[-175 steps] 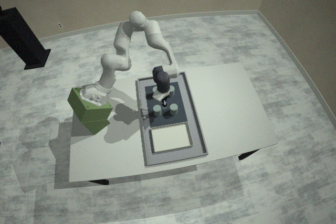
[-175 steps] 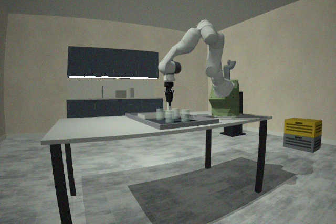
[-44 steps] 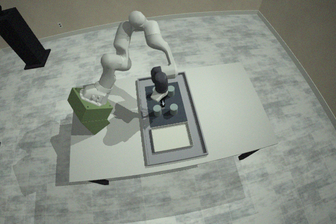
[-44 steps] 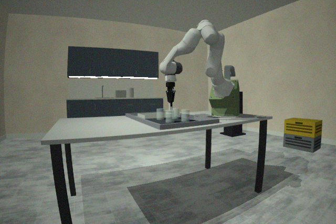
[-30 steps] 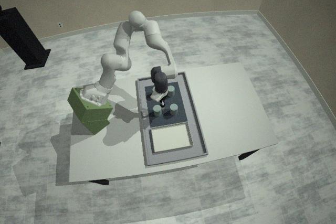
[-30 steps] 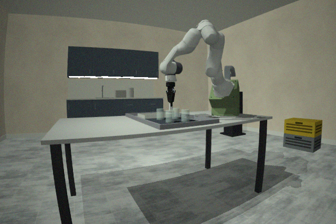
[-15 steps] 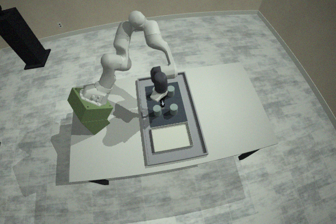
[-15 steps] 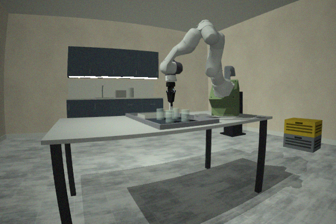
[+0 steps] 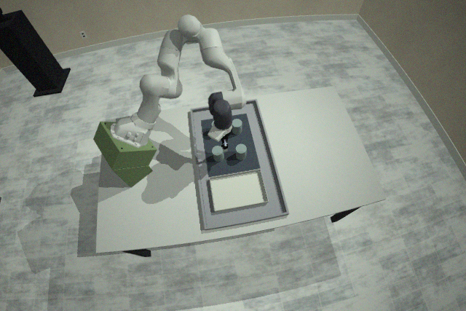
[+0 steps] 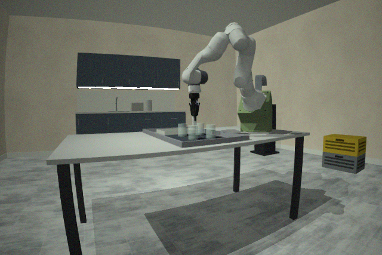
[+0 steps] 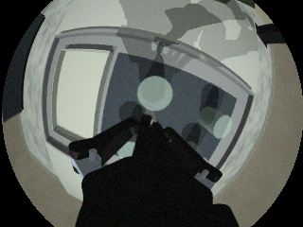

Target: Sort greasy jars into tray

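Right now my hand is 110 mm above the grey steel surround, 50 mm short of it and 20 mm to the left of it. The rest, counted from my hand: white tray (230 mm to the right, 100 mm below, 50 mm ahead); then dark drying mat (110 mm below, 90 mm to the left, 30 mm ahead).
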